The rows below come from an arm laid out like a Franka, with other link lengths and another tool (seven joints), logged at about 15 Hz.
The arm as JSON. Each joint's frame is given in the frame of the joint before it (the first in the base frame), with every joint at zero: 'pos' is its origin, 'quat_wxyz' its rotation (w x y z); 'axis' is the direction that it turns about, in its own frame. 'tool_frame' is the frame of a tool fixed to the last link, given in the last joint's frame.
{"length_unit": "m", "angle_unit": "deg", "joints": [
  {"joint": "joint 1", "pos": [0.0, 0.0, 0.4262], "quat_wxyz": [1.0, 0.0, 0.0, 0.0], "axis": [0.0, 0.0, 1.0]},
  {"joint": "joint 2", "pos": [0.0, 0.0, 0.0], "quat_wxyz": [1.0, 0.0, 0.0, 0.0], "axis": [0.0, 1.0, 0.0]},
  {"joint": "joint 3", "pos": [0.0, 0.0, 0.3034], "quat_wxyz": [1.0, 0.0, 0.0, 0.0], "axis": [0.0, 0.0, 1.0]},
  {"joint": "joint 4", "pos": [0.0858, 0.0, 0.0], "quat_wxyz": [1.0, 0.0, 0.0, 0.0], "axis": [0.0, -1.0, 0.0]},
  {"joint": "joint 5", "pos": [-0.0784, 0.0, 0.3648], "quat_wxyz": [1.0, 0.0, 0.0, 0.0], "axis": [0.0, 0.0, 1.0]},
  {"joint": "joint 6", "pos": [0.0, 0.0, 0.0], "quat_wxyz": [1.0, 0.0, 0.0, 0.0], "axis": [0.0, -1.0, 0.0]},
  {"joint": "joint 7", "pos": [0.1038, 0.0, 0.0], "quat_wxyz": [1.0, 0.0, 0.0, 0.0], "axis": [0.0, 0.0, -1.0]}
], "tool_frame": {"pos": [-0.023, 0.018, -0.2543], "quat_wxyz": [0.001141, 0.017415, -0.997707, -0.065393]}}
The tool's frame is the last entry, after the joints.
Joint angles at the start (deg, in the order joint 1, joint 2, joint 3, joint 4, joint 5, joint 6, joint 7): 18.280 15.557 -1.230 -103.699 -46.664 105.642 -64.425
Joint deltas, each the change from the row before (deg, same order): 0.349 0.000 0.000 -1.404 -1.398 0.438 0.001; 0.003 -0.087 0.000 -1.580 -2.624 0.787 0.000; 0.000 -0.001 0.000 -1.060 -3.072 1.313 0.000; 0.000 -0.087 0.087 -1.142 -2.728 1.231 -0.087; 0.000 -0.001 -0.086 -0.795 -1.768 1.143 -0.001; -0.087 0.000 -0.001 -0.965 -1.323 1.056 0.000
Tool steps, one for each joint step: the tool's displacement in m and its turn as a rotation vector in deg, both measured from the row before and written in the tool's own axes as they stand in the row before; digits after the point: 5 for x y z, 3 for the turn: -0.00510 0.00185 0.00456 0.205 1.393 -1.448; 0.00040 -0.00026 0.00613 0.710 2.305 -1.545; 0.00246 -0.00526 0.00208 1.679 2.394 -1.423; 0.00047 -0.00413 0.00137 1.561 2.067 -1.582; -0.00047 -0.00339 0.00182 1.159 1.191 -1.036; -0.00319 -0.00154 0.00301 0.815 0.781 -1.102
